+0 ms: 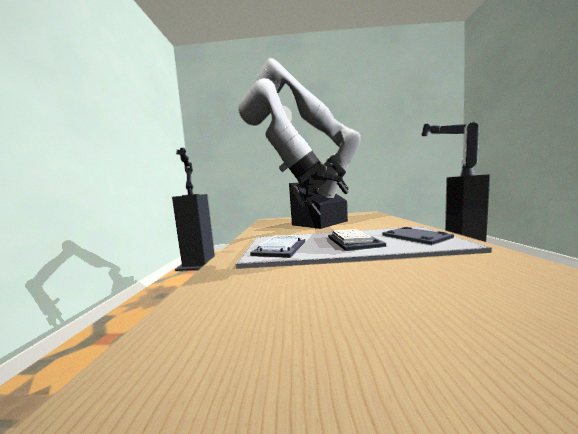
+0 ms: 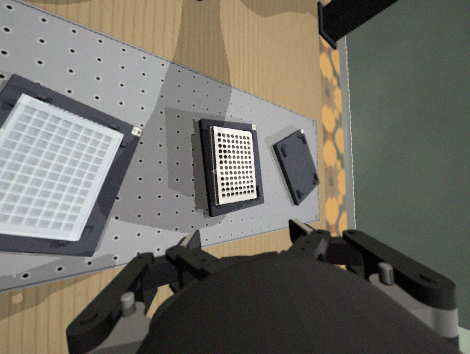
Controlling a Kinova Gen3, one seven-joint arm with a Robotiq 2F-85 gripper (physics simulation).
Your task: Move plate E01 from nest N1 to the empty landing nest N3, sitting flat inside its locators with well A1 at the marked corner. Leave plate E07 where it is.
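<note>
A clear, bluish-white plate point(image 1: 279, 243) point(image 2: 55, 170) sits in a dark nest point(image 1: 270, 253) point(image 2: 105, 200) at the left. A cream plate with dark round wells point(image 1: 351, 236) point(image 2: 235, 165) sits in the middle nest point(image 1: 357, 246) point(image 2: 208, 170). No plate names are readable, so I cannot tell which is E01 or E07. The empty landing nest point(image 1: 419, 234) point(image 2: 297, 167) lies at the right, turned at an angle, with raised corner locators and a pale corner tag. My gripper point(image 1: 327, 195) point(image 2: 245, 234) is open and empty, tilted, behind and above the board, apart from both plates.
The nests stand on a grey perforated board point(image 1: 320, 248) point(image 2: 145, 90) on the wooden table point(image 1: 310, 340) point(image 2: 280, 60). The arm's dark base point(image 1: 332, 212) stands behind the board. Two small dark arms stand on black pedestals point(image 1: 192, 230) point(image 1: 467, 205) to the left and right.
</note>
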